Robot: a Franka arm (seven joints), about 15 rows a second.
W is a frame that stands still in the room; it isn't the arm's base.
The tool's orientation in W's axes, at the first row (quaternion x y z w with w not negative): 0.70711, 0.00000, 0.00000, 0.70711
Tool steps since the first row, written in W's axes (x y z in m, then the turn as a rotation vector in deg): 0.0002, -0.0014, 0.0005, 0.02, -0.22, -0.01; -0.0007, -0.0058, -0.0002, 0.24, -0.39, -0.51; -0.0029, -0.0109, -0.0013, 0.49, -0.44, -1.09; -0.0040, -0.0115, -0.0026, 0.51, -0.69, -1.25; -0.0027, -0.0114, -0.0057, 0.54, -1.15, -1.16; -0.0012, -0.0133, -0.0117, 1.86, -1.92, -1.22; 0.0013, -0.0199, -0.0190, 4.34, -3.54, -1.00; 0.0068, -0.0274, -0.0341, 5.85, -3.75, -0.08; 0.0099, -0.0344, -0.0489, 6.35, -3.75, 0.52; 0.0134, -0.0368, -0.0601, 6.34, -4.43, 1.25; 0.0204, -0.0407, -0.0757, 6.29, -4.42, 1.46
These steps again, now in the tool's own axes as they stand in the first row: 0.0002, 0.0005, 0.0014, 0.02, -0.01, 0.22; -0.0007, -0.0002, 0.0058, 0.24, -0.51, 0.39; -0.0029, -0.0013, 0.0109, 0.49, -1.09, 0.44; -0.0040, -0.0026, 0.0115, 0.51, -1.25, 0.69; -0.0027, -0.0057, 0.0114, 0.54, -1.16, 1.15; -0.0012, -0.0117, 0.0133, 1.86, -1.22, 1.92; 0.0013, -0.0190, 0.0199, 4.34, -1.00, 3.54; 0.0068, -0.0341, 0.0274, 5.85, -0.08, 3.75; 0.0099, -0.0489, 0.0344, 6.35, 0.52, 3.75; 0.0134, -0.0601, 0.0368, 6.34, 1.25, 4.43; 0.0204, -0.0757, 0.0407, 6.29, 1.46, 4.42
